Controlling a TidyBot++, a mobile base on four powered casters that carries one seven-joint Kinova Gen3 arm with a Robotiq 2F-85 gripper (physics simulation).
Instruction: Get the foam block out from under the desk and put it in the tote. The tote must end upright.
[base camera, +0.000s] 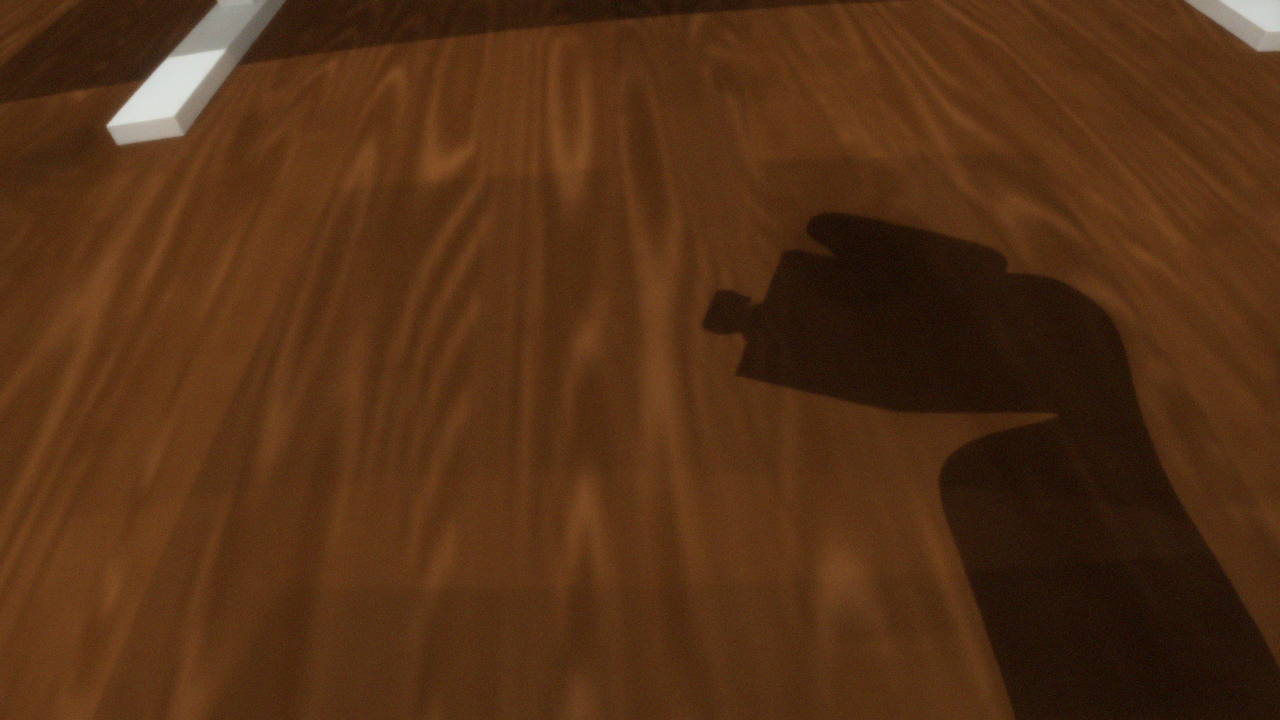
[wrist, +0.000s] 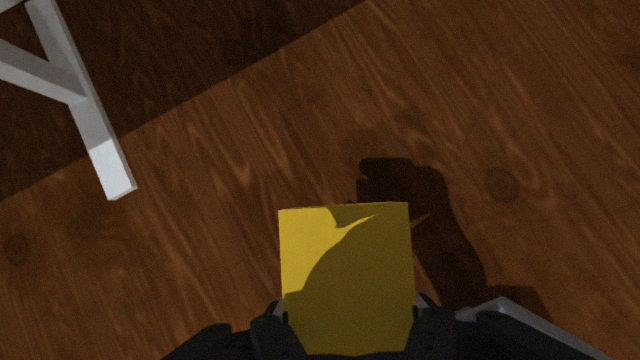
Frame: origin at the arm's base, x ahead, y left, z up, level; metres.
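Where they show: gripper, fingertip midpoint: (wrist: 347, 305).
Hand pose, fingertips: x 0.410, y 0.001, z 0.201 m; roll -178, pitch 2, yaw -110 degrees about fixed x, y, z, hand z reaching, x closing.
After its pixels a point has its place.
The yellow foam block (wrist: 350, 270) @[x 0.434, y -0.012, z 0.236 m] is at the bottom middle of the wrist view, above the floor. My gripper (wrist: 347, 305) @[x 0.410, y 0.001, z 0.201 m] is shut on it, with one black finger against its left side and one against its right side. Part of the block's top is lit and the rest is in shadow. White desk legs show at the upper left of the wrist view, with one leg foot (wrist: 114, 170) (base camera: 156, 89) ending in the light. The gripper and the block do not show in the base camera view, and the tote shows in neither view.
Another white foot (base camera: 1248, 19) shows at the top right corner of the base camera view. The desk's dark shadow lies on the wooden floor (base camera: 447, 358) @[x 0.427, y 0.158, z -0.397 m] (wrist: 175, 260) @[x 0.527, y 0.483, z -0.397 m] along the top of both views. The arm's shadow falls on the floor at the right.
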